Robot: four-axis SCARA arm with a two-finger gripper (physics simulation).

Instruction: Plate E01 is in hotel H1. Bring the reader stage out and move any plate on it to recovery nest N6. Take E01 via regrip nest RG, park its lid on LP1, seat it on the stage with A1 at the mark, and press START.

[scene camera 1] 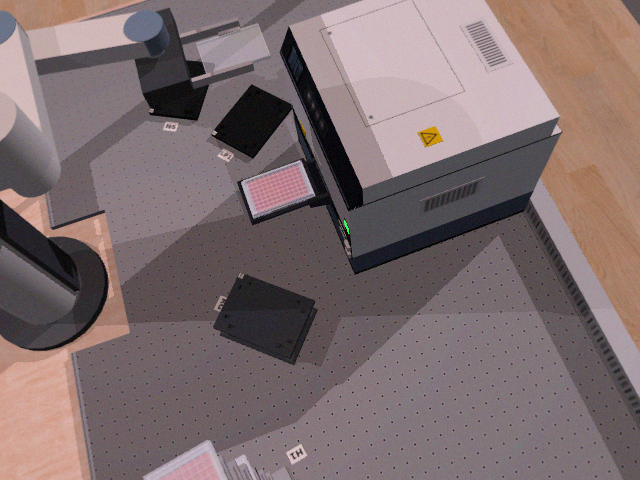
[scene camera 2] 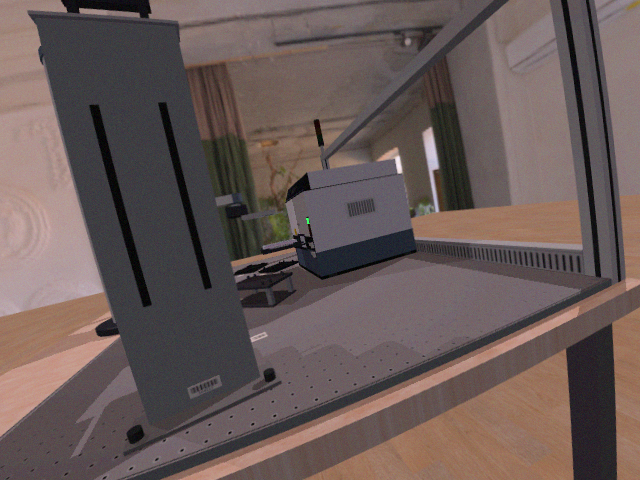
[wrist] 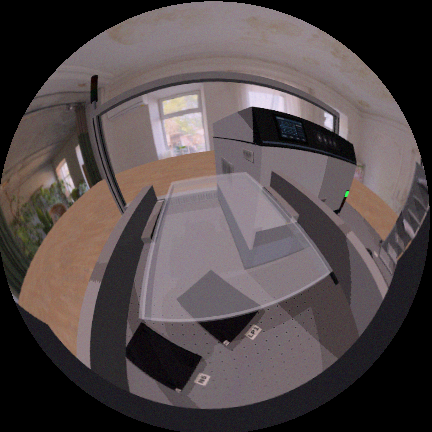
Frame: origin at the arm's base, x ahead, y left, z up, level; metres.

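Seen in the pictures: gripper, fingertip midpoint: (scene camera 1: 245, 43) (scene camera 2: 274, 211) (wrist: 214, 184); arm's base at its link origin: (scene camera 1: 51, 293).
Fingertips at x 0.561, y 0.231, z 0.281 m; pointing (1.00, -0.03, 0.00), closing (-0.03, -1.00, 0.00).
Observation:
Pixels of each thing's top centre, then the offset from my fingertips to it. "spot": a spot on its surface instead.
- lid nest LP1 at its top centre: (scene camera 1: 251, 116) (wrist: 216, 304) (scene camera 2: 278, 263) 0.033 m back, 0.019 m left, 0.248 m down
- Nest N6 at its top centre: (scene camera 1: 180, 85) (wrist: 154, 358) (scene camera 2: 250, 266) 0.168 m back, 0.171 m left, 0.250 m down
- pink-welled plate at its top centre: (scene camera 1: 277, 186) (scene camera 2: 279, 242) 0.032 m back, 0.247 m right, 0.129 m down
- Raised regrip nest RG at its top centre: (scene camera 1: 263, 312) (scene camera 2: 258, 277) 0.135 m back, 0.458 m right, 0.198 m down
- pink plate at a spot on its surface: (scene camera 1: 188, 467) spot: 0.244 m back, 0.736 m right, 0.161 m up
- reader at its top centre: (scene camera 1: 414, 68) (wrist: 280, 122) (scene camera 2: 334, 175) 0.245 m ahead, 0.240 m right, 0.083 m up
- frame post at a spot on its surface: (scene camera 2: 589, 155) spot: 0.443 m ahead, 0.941 m right, 0.052 m down
My gripper (scene camera 1: 247, 46) (wrist: 214, 184) is shut on a clear, empty lid (scene camera 1: 232, 49) (wrist: 200, 250) (scene camera 2: 261, 214), held level, high above the mat beyond lid nest LP1 (scene camera 1: 252, 121) (wrist: 230, 326). LP1 is bare. Nest N6 (scene camera 1: 178, 107) (wrist: 162, 357) is partly hidden by the gripper in scene camera 1; its visible part is bare. A pink-welled plate (scene camera 1: 279, 188) without a lid sits on the extended reader stage (scene camera 1: 320, 195) (scene camera 2: 268, 249). Raised regrip nest RG (scene camera 1: 266, 315) (scene camera 2: 263, 281) is bare. A pink plate (scene camera 1: 188, 467) tops the stack at hotel H1 (scene camera 2: 155, 206); whether it is E01 cannot be told.
The reader (scene camera 1: 413, 56) (scene camera 2: 361, 217) (wrist: 295, 170) stands beside the stage, its status light green. The arm's column (scene camera 1: 38, 289) stands at the left. The hotel's slots (wrist: 410, 220) show at the right of the wrist view. A frame post (scene camera 2: 589, 155) rises at the table's far corner.

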